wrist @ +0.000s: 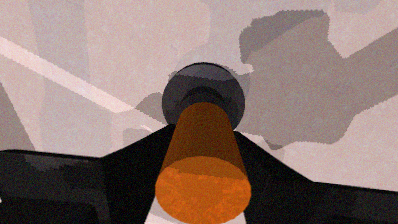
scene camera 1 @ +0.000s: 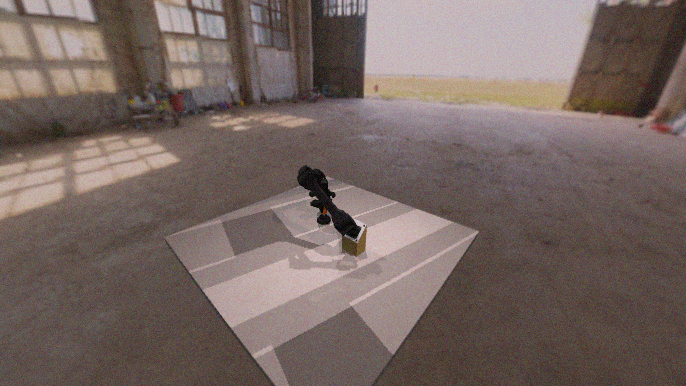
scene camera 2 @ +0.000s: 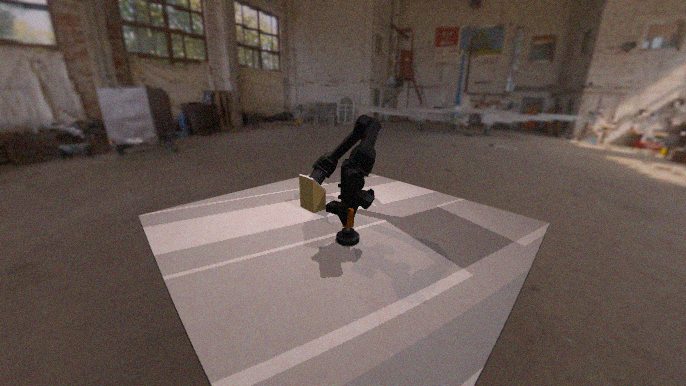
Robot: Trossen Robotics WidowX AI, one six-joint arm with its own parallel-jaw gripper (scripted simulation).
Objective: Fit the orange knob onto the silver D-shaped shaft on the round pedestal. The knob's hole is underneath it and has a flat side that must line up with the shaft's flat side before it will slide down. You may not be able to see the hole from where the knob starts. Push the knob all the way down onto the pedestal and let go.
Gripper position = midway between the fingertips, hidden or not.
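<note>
There's a round pedestal (wrist: 207, 82), and there's an orange knob, which is being carried by my gripper (scene camera 2: 347, 223). The wrist view has my gripper (wrist: 203, 133) as well.
</note>
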